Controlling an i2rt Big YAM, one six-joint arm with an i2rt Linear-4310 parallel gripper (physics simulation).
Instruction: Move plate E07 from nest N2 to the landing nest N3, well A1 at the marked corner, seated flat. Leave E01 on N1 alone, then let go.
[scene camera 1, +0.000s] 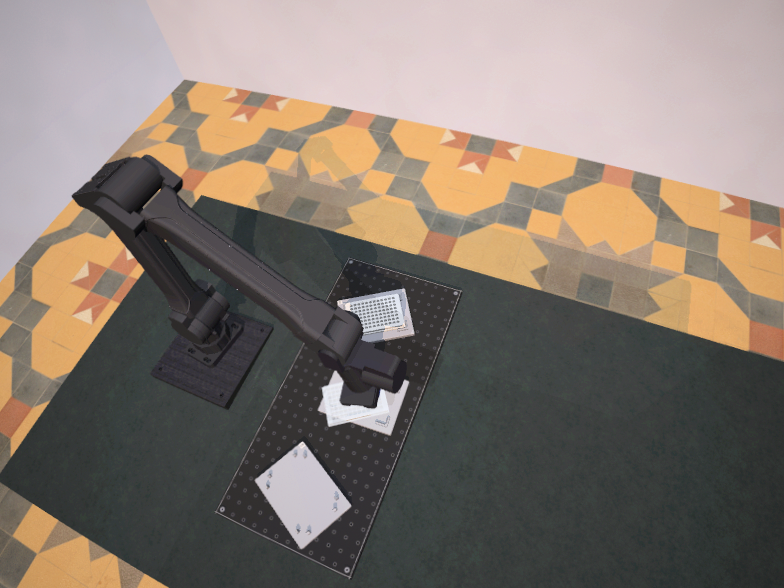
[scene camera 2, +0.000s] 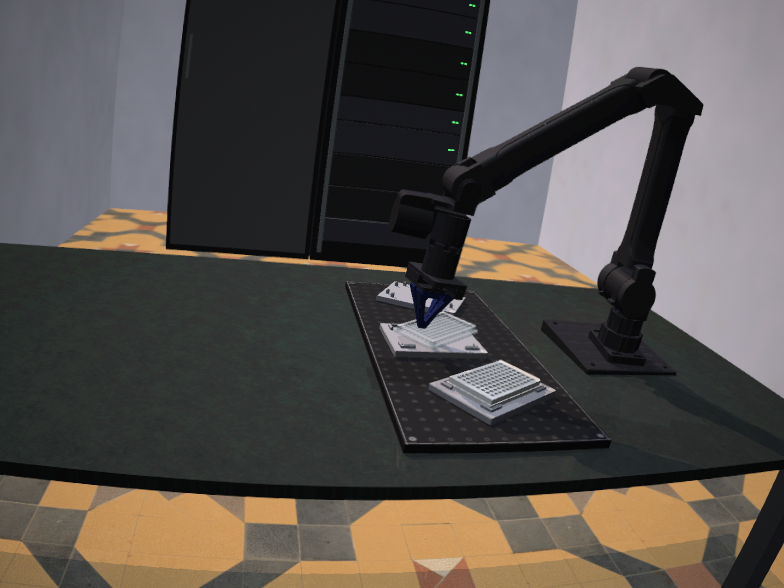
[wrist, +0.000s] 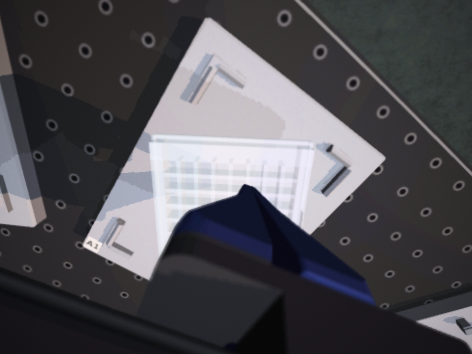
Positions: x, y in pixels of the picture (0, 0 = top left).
Labels:
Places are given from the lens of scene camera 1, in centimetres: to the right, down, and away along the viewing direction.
my gripper (scene camera 1: 372, 397): -4, 22, 97
clear well plate (scene camera 1: 336, 413): -12, 25, 96

